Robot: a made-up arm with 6 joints. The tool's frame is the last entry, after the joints. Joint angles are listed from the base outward.
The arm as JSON. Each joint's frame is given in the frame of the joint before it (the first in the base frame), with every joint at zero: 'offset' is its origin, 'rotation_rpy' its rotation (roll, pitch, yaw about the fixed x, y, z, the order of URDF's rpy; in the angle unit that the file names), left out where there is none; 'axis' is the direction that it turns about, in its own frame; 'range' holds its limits. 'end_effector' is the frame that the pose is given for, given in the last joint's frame.
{
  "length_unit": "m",
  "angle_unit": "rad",
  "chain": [
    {
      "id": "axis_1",
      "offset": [
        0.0,
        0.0,
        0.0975
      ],
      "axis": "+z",
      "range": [
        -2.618,
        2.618
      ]
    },
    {
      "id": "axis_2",
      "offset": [
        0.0,
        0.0,
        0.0
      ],
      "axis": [
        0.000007,
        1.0,
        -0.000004
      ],
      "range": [
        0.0,
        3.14
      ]
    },
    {
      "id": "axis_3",
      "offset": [
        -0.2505,
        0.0,
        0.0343
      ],
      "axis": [
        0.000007,
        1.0,
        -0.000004
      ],
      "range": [
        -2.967,
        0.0
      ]
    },
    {
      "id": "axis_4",
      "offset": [
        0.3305,
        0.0,
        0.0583
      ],
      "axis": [
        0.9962,
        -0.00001,
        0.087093
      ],
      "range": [
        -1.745,
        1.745
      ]
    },
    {
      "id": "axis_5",
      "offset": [
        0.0,
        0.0,
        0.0
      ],
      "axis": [
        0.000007,
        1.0,
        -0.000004
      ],
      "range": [
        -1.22,
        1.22
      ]
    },
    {
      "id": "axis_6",
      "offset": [
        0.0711,
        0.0,
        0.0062
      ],
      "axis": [
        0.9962,
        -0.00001,
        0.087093
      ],
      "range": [
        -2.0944,
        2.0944
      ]
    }
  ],
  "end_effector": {
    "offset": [
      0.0,
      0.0,
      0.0
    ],
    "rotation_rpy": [
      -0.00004,
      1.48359,
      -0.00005
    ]
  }
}
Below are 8 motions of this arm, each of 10 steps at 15 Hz.
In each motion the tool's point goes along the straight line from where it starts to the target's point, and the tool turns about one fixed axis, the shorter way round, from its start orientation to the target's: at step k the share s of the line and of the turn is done. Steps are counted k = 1, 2, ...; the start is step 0. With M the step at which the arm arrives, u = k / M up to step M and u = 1 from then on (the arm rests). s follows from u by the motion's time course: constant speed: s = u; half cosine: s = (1 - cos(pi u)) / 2; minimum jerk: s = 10 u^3 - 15 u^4 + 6 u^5.
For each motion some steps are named. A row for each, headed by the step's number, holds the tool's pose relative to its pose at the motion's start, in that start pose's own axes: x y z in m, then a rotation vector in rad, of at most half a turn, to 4 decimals.
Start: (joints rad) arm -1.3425 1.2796 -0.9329 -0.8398 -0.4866 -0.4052
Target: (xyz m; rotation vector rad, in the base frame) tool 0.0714 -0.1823 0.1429 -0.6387 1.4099 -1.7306
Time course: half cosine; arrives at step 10
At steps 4, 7, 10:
4: -0.0026 0.0528 -0.0566 0.0312 -0.1366 -0.0667
7: -0.0059 0.1213 -0.1302 0.0716 -0.3139 -0.1532
10: -0.0074 0.1528 -0.1640 0.0902 -0.3953 -0.1929

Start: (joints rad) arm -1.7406 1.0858 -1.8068 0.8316 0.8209 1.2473
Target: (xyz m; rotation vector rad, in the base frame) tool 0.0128 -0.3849 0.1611 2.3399 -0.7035 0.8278
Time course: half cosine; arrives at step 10
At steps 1, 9, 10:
1: -0.0043 -0.0108 0.0028 0.0192 -0.0110 0.0199
9: -0.1701 -0.4315 0.1115 0.7660 -0.4378 0.7913
10: -0.1743 -0.4424 0.1143 0.7852 -0.4488 0.8112

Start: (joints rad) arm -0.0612 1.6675 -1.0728 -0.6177 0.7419 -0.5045
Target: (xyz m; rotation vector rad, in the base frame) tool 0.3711 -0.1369 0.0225 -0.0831 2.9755 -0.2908
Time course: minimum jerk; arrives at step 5
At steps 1, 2, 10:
1: 0.0038 0.0018 0.0077 -0.0188 0.0052 0.0449
2: 0.0207 0.0101 0.0423 -0.1029 0.0285 0.2458
10: 0.0652 0.0319 0.1331 -0.3243 0.0897 0.7744

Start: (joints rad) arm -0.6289 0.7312 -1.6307 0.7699 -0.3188 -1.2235
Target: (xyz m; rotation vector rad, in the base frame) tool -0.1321 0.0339 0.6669 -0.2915 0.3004 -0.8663
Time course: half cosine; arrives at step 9
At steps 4, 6, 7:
4: -0.0447 -0.0426 -0.0112 -0.1930 -0.1278 0.0737
6: -0.0812 -0.0774 -0.0203 -0.3503 -0.2320 0.1338
7: -0.0956 -0.0911 -0.0239 -0.4125 -0.2732 0.1575

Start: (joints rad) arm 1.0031 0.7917 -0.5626 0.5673 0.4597 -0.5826
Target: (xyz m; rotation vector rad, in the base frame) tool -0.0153 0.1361 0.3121 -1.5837 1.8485 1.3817
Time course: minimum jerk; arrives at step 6
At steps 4, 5, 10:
4: 0.0052 0.0819 -0.1029 -0.4422 0.1116 0.0919
5: 0.0063 0.1000 -0.1256 -0.5398 0.1362 0.1122
10: 0.0066 0.1037 -0.1302 -0.5596 0.1412 0.1163

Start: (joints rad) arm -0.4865 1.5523 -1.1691 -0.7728 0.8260 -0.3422
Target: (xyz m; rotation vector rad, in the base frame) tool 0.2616 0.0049 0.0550 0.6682 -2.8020 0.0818
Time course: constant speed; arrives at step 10
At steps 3, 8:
3: 0.0028 0.0859 -0.0129 -0.2298 0.0550 -0.0889
8: 0.0076 0.2291 -0.0345 -0.6127 0.1466 -0.2372

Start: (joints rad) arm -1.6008 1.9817 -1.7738 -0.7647 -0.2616 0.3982
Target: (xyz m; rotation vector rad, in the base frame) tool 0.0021 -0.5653 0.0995 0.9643 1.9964 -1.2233
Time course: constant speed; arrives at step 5
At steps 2, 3, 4, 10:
2: 0.0781 0.0300 0.0057 -0.0749 0.1753 -0.0698
3: 0.1171 0.0451 0.0086 -0.1124 0.2629 -0.1047
4: 0.1562 0.0601 0.0114 -0.1498 0.3505 -0.1396
10: 0.1952 0.0751 0.0143 -0.1873 0.4381 -0.1745

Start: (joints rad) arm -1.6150 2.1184 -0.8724 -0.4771 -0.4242 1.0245
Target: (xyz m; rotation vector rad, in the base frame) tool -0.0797 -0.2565 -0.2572 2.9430 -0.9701 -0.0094
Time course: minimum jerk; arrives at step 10
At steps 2, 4, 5, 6, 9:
2: 0.0079 -0.0117 0.0029 0.0502 -0.0030 0.0901
4: 0.0433 -0.0640 0.0158 0.2753 -0.0165 0.4938
5: 0.0683 -0.1008 0.0248 0.4336 -0.0259 0.7778
6: 0.0932 -0.1376 0.0339 0.5920 -0.0354 1.0618
9: 0.1354 -0.1998 0.0492 0.8598 -0.0514 1.5422

